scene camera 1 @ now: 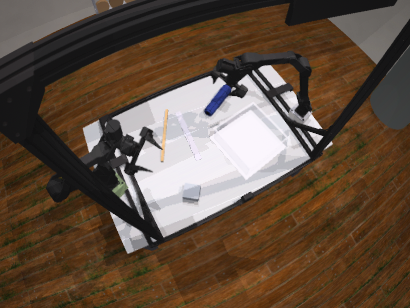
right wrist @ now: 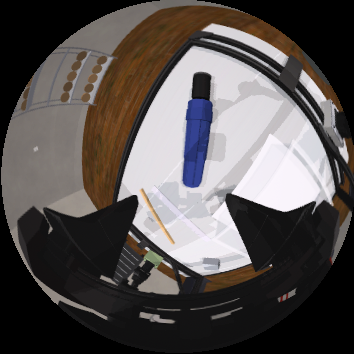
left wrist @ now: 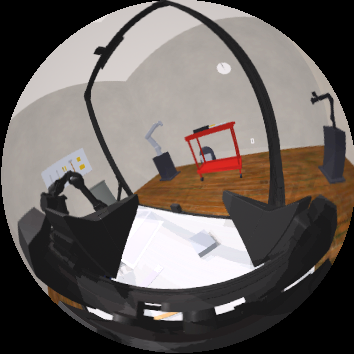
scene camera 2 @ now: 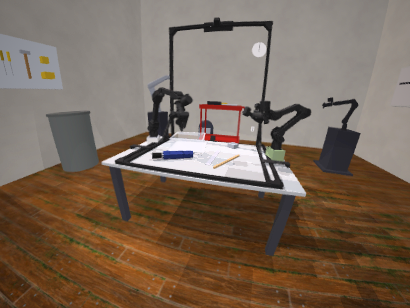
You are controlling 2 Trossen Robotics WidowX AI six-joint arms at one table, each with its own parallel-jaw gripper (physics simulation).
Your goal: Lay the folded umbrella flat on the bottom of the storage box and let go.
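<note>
The folded blue umbrella lies on the table outside the storage box. Its black handle shows in scene camera 2 and the right wrist view; the right gripper hides it in scene camera 1. The white storage box stands with its open top up. My right gripper is open and empty, raised above the table, apart from the umbrella. My left gripper is open and empty, raised at the table's other side.
An orange stick and a pale, see-through strip lie between the left gripper and the box. A small grey block lies near the table's lower edge in scene camera 1. Black rails frame the table.
</note>
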